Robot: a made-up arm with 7 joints. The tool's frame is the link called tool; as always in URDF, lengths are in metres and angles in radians. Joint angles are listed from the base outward.
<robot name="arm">
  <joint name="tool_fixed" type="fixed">
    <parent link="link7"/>
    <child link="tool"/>
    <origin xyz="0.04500 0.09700 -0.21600" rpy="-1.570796 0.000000 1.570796"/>
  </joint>
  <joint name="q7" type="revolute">
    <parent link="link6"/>
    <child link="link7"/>
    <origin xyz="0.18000 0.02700 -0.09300" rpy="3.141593 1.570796 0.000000"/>
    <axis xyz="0 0 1"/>
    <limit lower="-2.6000" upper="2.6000"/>
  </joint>
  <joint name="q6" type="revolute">
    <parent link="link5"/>
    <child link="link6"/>
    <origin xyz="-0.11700 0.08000 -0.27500" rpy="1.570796 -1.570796 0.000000"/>
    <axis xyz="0 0 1"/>
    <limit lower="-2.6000" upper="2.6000"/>
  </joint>
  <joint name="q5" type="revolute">
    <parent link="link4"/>
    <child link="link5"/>
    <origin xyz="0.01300 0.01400 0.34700" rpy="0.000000 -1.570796 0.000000"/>
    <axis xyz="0 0 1"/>
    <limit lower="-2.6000" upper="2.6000"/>
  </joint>
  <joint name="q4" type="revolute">
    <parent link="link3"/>
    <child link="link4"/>
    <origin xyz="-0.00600 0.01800 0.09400" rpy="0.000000 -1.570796 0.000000"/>
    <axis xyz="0 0 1"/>
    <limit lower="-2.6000" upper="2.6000"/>
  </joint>
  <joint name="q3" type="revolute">
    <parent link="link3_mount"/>
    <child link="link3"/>
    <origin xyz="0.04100 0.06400 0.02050" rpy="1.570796 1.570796 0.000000"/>
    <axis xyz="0 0 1"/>
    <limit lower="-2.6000" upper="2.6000"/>
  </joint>
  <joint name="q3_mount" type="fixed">
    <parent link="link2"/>
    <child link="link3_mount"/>
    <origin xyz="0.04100 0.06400 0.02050"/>
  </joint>
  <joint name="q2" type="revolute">
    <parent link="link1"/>
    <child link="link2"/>
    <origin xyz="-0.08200 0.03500 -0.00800" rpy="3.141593 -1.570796 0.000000"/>
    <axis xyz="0 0 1"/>
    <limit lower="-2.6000" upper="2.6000"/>
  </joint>
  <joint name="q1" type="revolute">
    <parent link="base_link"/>
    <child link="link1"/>
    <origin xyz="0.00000 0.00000 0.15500" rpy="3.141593 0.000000 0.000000"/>
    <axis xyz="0 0 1"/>
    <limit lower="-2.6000" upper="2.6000"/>
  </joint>
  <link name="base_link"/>
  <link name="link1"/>
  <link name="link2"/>
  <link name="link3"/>
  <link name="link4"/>
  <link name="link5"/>
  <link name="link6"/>
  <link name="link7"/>
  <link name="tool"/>
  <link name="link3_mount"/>
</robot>
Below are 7 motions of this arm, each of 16 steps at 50 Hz.
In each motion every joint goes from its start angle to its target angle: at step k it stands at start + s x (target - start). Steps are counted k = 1, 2, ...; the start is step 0. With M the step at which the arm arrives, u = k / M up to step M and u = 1 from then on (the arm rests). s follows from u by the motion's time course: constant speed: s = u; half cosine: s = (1 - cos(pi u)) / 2; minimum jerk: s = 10 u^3 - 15 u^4 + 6 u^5.
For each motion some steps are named. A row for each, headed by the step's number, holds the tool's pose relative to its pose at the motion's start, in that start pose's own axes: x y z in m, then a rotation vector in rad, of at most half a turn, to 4 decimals.
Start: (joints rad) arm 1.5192 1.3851 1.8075 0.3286 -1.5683 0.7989 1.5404
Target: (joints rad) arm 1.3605 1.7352 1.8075 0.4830 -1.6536 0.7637 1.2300
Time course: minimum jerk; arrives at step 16
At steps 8, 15, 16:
8: -0.0268 -0.0361 0.0219 -0.0741 0.2682 0.1484
15: -0.0506 -0.0863 0.0542 -0.1504 0.5216 0.2989
16: -0.0507 -0.0866 0.0544 -0.1507 0.5227 0.2995

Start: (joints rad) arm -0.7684 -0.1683 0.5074 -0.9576 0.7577 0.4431 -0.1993
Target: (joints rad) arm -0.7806 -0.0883 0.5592 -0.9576 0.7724 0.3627 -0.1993
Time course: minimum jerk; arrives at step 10
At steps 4, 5, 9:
4: 0.0069 0.0002 0.0079 0.0328 -0.0106 -0.0168
5: 0.0108 0.0001 0.0125 0.0518 -0.0162 -0.0264
9: 0.0210 -0.0009 0.0249 0.1037 -0.0296 -0.0523

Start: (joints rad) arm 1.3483 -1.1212 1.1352 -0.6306 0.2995 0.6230 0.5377
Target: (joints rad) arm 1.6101 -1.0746 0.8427 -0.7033 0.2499 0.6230 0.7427
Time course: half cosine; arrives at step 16
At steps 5, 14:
5: -0.0129 0.0046 0.0045 0.0358 0.0602 0.0259
14: -0.0537 0.0179 0.0313 0.1732 0.2543 0.1015

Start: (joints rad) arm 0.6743 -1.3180 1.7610 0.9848 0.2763 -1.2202 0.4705
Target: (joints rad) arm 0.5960 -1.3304 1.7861 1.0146 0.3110 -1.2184 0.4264
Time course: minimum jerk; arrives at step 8
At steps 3, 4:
3: -0.0111 0.0101 0.0077 0.0178 0.0172 0.0223
4: -0.0203 0.0180 0.0142 0.0319 0.0310 0.0409

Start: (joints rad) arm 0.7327 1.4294 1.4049 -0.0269 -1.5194 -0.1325 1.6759
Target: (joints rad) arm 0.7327 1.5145 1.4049 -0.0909 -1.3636 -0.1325 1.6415
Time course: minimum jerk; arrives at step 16
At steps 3, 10, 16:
3: -0.0001 -0.0016 0.0004 0.0027 0.0088 0.0049
10: -0.0012 -0.0245 0.0059 0.0367 0.1313 0.0760
16: -0.0012 -0.0339 0.0080 0.0483 0.1817 0.1063

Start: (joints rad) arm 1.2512 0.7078 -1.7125 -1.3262 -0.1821 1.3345 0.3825
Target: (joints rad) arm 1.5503 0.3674 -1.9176 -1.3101 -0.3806 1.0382 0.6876
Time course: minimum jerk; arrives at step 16
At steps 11, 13, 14, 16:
11: 0.1315 0.0113 -0.0857 -0.0304 -0.4706 -0.3697
13: 0.1556 0.0103 -0.0951 -0.0403 -0.5491 -0.4310
14: 0.1617 0.0099 -0.0972 -0.0430 -0.5687 -0.4465
16: 0.1647 0.0097 -0.0982 -0.0443 -0.5784 -0.4541

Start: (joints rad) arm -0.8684 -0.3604 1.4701 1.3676 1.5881 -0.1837 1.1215
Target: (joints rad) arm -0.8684 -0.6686 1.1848 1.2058 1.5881 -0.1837 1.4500
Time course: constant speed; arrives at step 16
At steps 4, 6, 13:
4: 0.0122 -0.0124 -0.0138 -0.0315 0.0164 -0.0529
6: 0.0176 -0.0188 -0.0213 -0.0513 0.0249 -0.0778
13: 0.0322 -0.0422 -0.0502 -0.1397 0.0563 -0.1540

